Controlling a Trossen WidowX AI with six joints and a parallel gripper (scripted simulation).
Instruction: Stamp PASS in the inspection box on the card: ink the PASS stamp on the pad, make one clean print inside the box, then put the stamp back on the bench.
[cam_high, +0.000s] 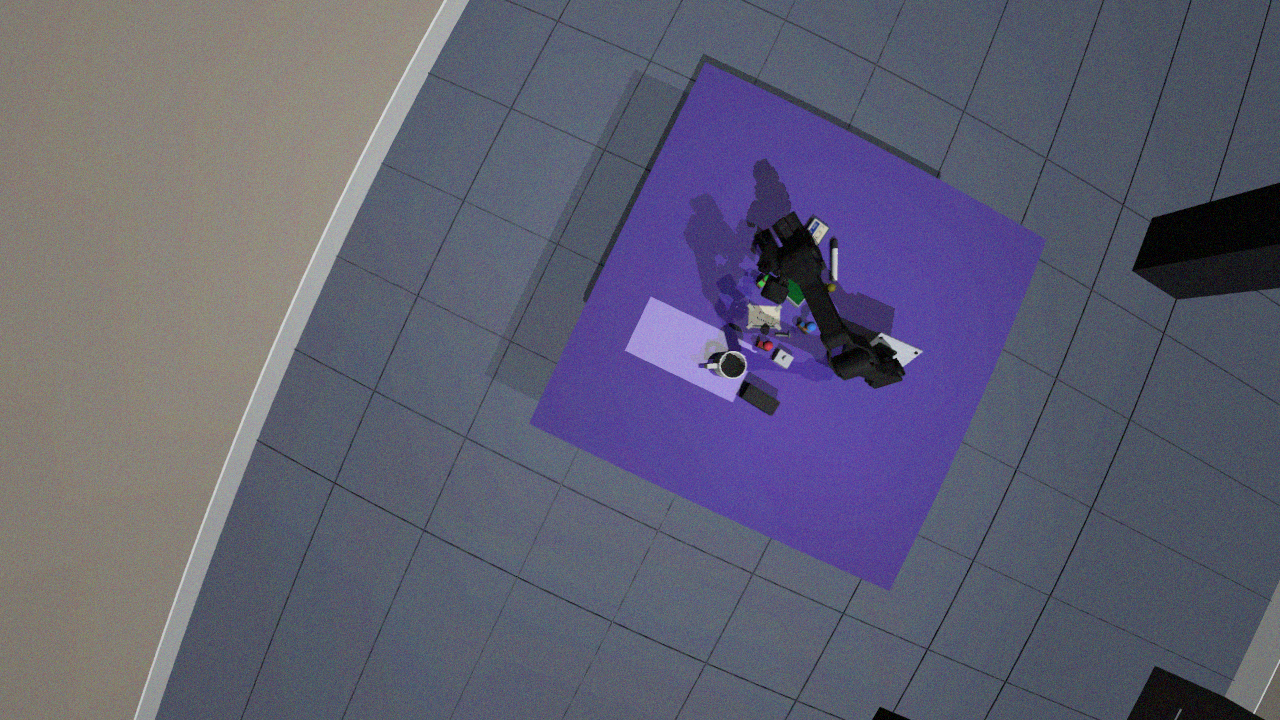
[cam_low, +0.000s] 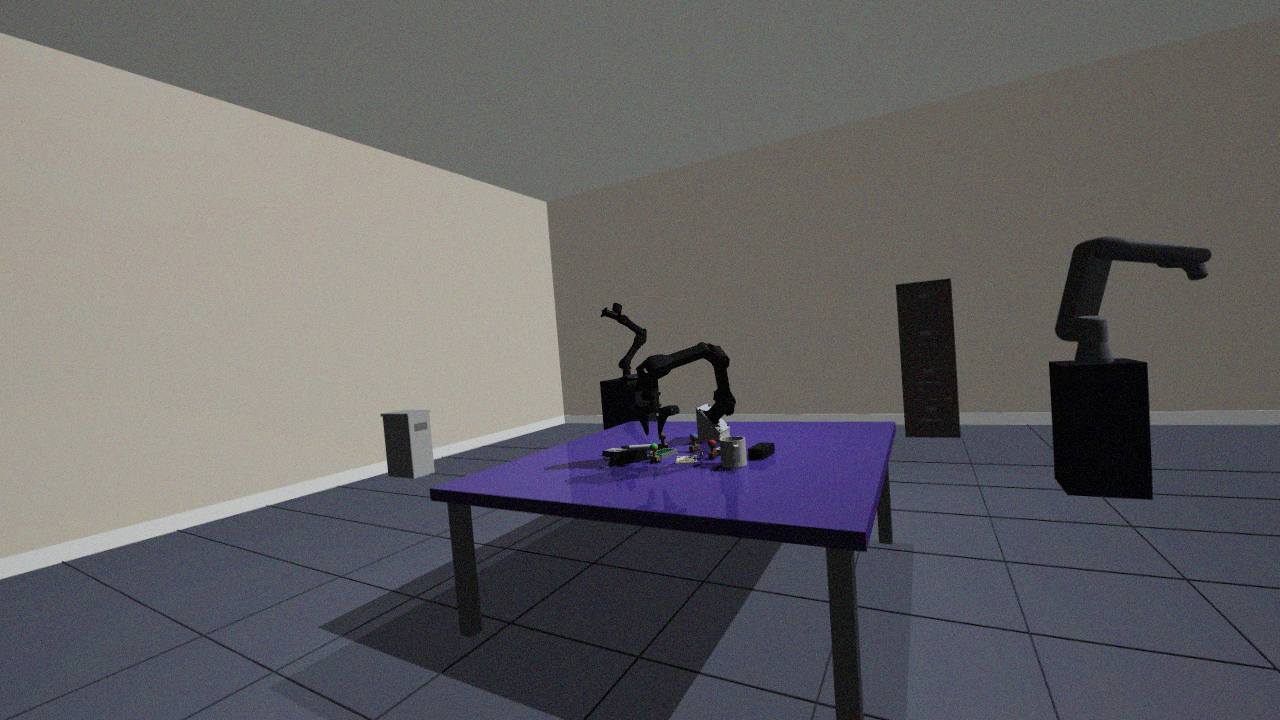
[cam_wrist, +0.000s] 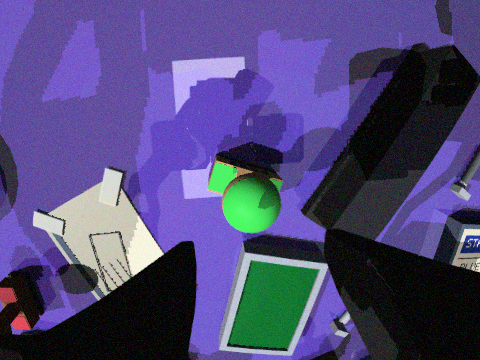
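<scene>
The green stamp is 7 cm below my gripper tip. Also, from my gripper tip: black bar (10 cm to the right, 8 cm below, 2 cm ahead); cream card (10 cm below, 9 cm to the left, 5 cm behind); green ink pad (10 cm behind, 9 cm below, 2 cm to the right).
</scene>
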